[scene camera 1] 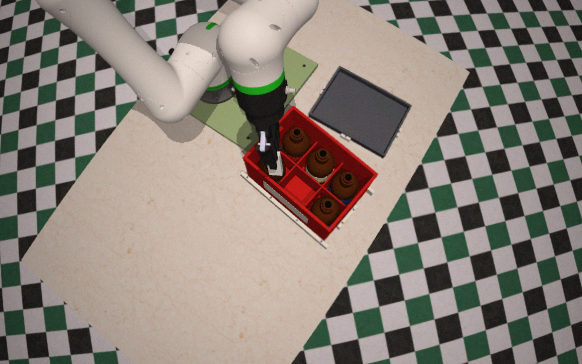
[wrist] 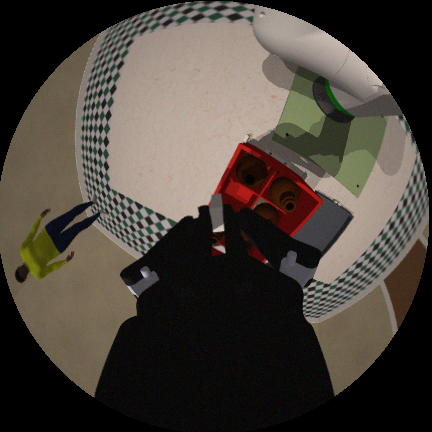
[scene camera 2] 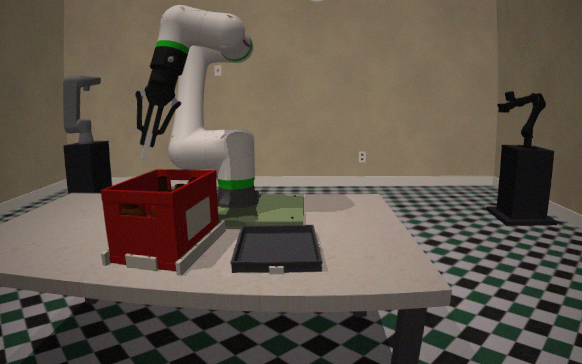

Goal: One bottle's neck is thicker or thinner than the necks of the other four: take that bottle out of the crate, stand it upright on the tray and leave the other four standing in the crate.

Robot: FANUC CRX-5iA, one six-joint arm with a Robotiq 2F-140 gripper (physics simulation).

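Frame: origin at the arm's base, x ahead, y left, z up, level; centimetres.
Seen in the pictures: gripper, fingertip midpoint: (scene camera 1: 276,172) (wrist: 217,202) (scene camera 2: 143,159); arm's base, origin of the base link: (scene camera 1: 216,82) (wrist: 334,98) (scene camera 2: 236,202).
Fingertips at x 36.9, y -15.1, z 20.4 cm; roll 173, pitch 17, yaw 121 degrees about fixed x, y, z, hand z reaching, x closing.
Note:
Pixels of each thing's top centre, then the offset from my fingertips to it. "pt": a spot on its surface instead.
- red crate, middle of its top: (wrist: 246,227) (scene camera 1: 310,165) (scene camera 2: 162,179) dx +4.4, dy +7.5, dz -4.2 cm
- fifth bottle, middle of its top: (wrist: 249,178) (scene camera 1: 270,158) (scene camera 2: 162,177) dx -4.5, dy +3.1, dz -5.4 cm
- dark tray, surface spot: (scene camera 2: 276,247) (scene camera 1: 357,110) pt dx +1.6, dy +34.9, dz -21.2 cm
The red crate (scene camera 1: 358,196) (scene camera 2: 145,235) (wrist: 238,189) stands on the table with brown bottles upright in its cells. Bottles show in the top scene view at the back (scene camera 1: 295,141), the middle (scene camera 1: 320,162), the right (scene camera 1: 344,184) and the front (scene camera 1: 326,209). A fifth bottle (scene camera 1: 274,178) stands in the left corner cell, mostly hidden under my gripper. One front cell is empty. My gripper (scene camera 1: 275,164) (scene camera 2: 146,148) (wrist: 217,202) is shut and holds nothing. It hangs well above the crate's left corner. The dark tray (scene camera 1: 359,110) (scene camera 2: 276,247) (wrist: 326,225) is empty.
The tray lies beside the crate, away from the gripper. Pale guide strips (scene camera 1: 282,211) (scene camera 2: 199,245) edge the crate's base. The arm's green base plate (scene camera 1: 228,119) (scene camera 2: 275,209) lies behind the crate. The table edge runs close to the crate's right end.

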